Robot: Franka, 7 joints.
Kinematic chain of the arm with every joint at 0, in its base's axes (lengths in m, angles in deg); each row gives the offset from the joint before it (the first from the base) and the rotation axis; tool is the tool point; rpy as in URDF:
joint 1: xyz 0 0 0.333 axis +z
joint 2: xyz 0 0 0 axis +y
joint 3: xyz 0 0 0.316 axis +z
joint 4: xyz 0.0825 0 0 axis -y
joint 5: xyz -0.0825 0 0.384 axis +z
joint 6: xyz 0 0 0 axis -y
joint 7: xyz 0.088 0 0 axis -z
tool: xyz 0 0 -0.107 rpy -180 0 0
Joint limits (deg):
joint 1: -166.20..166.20
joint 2: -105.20..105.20
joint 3: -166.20..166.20
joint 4: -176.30..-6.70
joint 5: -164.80..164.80
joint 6: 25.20..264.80
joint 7: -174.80..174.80
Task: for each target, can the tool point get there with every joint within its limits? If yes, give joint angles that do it. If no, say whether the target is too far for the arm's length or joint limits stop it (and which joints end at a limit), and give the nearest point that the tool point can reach.
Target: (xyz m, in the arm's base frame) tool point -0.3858 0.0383 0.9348
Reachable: yes | joints -83.19 25.29 -125.58 -62.68 -25.90 84.09 -145.37
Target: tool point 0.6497 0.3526 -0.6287
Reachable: no: too far | nearest point 0.4804 0.2607 -0.2910 | short by 0.389 m
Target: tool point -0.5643 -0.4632 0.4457
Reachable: yes | joints 16.41 -79.90 -86.01 -21.95 -11.41 63.18 -102.74
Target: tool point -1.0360 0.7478 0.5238
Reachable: no: too far | nearest point -0.6880 0.4966 0.4597 | short by 0.434 m
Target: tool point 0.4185 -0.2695 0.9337
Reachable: yes | joints -110.35 -11.06 71.74 -68.46 101.65 165.40 -30.78
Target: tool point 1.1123 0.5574 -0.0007
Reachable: no: too far | nearest point 0.7408 0.3712 0.1108 | short by 0.430 m
